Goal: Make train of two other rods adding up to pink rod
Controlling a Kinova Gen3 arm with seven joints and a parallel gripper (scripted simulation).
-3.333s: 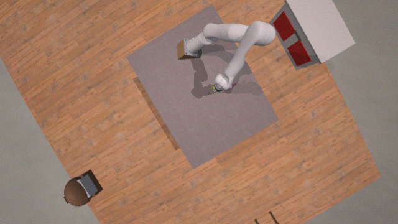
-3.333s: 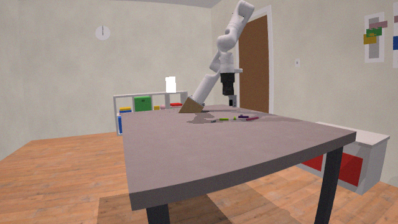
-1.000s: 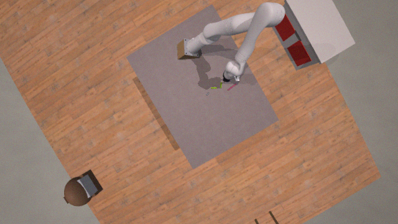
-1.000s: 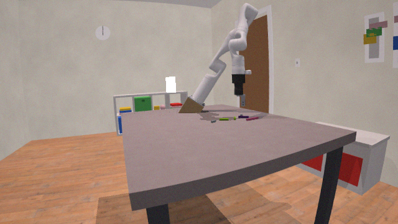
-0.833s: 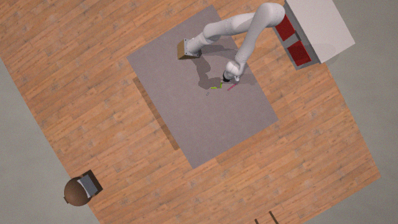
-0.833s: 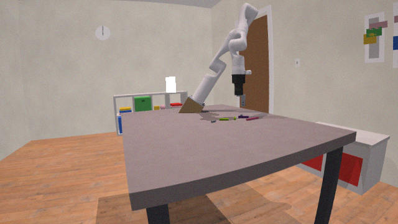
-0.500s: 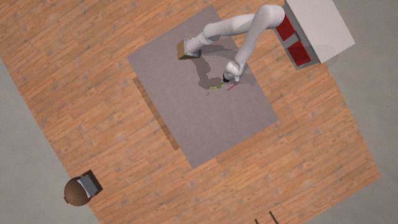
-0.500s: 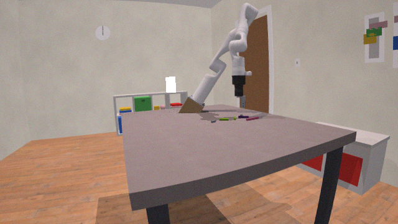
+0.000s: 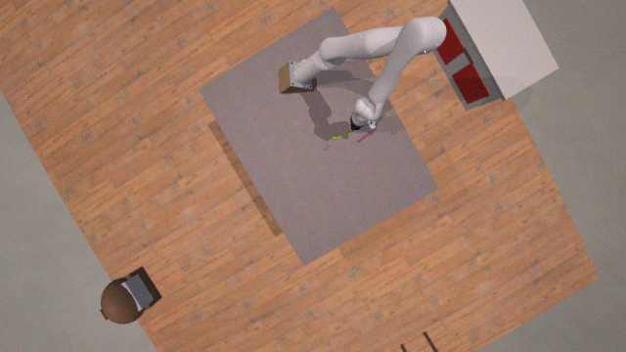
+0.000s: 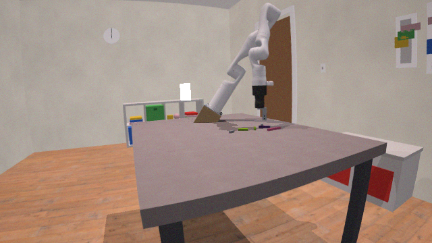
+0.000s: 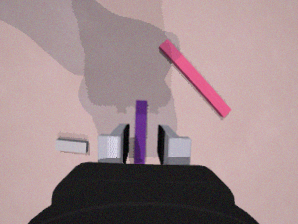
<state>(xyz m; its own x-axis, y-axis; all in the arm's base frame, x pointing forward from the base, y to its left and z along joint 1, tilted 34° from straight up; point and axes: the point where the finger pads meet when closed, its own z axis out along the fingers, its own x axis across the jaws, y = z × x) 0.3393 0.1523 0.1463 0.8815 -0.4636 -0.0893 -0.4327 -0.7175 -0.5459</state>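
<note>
My hand is 60 mm above the purple rod. Round my hand: dark grey rod (200 mm to the right, 60 mm below, 60 mm ahead); then pink rod (70 mm ahead, 60 mm below, 30 mm to the left).
</note>
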